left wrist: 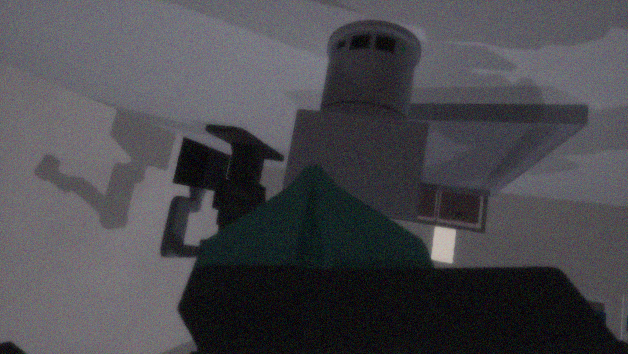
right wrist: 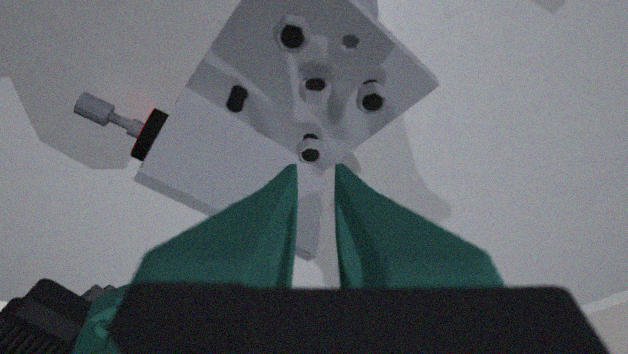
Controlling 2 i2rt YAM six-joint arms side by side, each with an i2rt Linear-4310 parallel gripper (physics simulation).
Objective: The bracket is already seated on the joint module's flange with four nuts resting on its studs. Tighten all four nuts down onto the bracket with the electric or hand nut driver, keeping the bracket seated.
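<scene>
In the right wrist view the pale grey bracket [right wrist: 200, 135] stands ahead of the fingertips, its perforated plate carrying nuts [right wrist: 292, 35] [right wrist: 372, 100] [right wrist: 310, 152] on dark-centred holes. How far down they sit is unclear. My right gripper [right wrist: 316, 178] is shut to a narrow gap and empty, its tips just below the lowest nut. The driver's grey socket and black collar [right wrist: 149, 135] stick out left of the bracket; its body is hidden. In the left wrist view the grey joint module [left wrist: 372, 82] stands beyond my left gripper [left wrist: 313, 177], which is shut and empty. A bracket edge [left wrist: 500, 113] extends right.
In the left wrist view a dark arm-like structure [left wrist: 245, 160] stands at left, with its shadow on the pale surface beside it. A reddish framed panel [left wrist: 484, 212] and a bright rectangle [left wrist: 444, 245] are at right. Part of my left gripper's teal finger shows low left in the right wrist view.
</scene>
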